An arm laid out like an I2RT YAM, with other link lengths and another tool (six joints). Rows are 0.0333 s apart.
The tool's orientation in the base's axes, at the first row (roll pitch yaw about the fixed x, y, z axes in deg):
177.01 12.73 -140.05
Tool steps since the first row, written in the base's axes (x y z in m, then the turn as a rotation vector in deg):
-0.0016 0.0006 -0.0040 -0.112 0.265 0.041
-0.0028 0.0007 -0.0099 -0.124 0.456 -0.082
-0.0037 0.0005 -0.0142 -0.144 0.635 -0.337
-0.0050 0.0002 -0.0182 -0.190 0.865 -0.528
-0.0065 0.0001 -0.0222 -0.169 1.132 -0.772
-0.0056 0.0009 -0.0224 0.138 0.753 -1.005
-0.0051 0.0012 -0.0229 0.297 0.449 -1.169
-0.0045 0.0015 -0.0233 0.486 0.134 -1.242
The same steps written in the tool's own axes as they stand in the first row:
0.0017 0.0013 0.0038 -0.091 0.276 -0.007
0.0038 0.0018 0.0094 -0.175 0.422 0.146
0.0056 0.0021 0.0134 -0.216 0.558 0.424
0.0076 0.0025 0.0171 -0.283 0.752 0.645
0.0097 0.0032 0.0208 -0.413 0.929 0.934
0.0086 0.0032 0.0212 -0.353 0.430 1.134
0.0081 0.0031 0.0218 -0.246 0.088 1.260
0.0076 0.0029 0.0224 -0.174 -0.278 1.300

